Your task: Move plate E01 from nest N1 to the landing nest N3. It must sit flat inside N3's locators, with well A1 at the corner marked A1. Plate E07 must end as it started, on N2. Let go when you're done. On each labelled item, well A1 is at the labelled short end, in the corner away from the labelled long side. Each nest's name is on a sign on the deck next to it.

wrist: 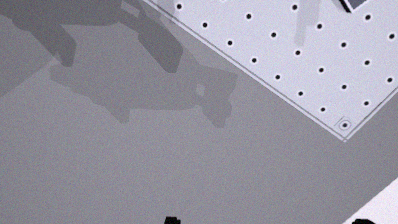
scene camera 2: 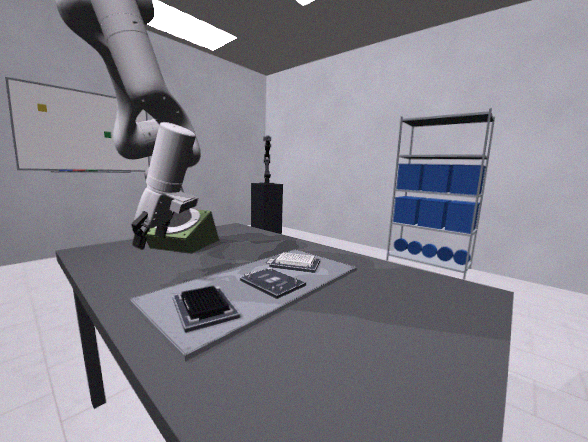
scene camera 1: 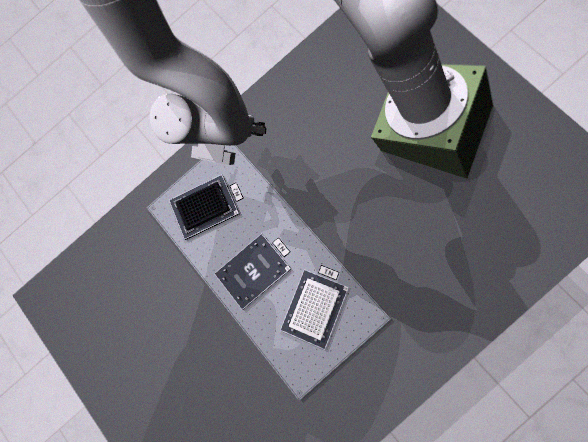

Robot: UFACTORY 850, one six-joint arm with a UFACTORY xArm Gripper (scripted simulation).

Scene:
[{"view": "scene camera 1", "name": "white well plate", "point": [313, 323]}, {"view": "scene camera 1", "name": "black well plate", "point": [208, 203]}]

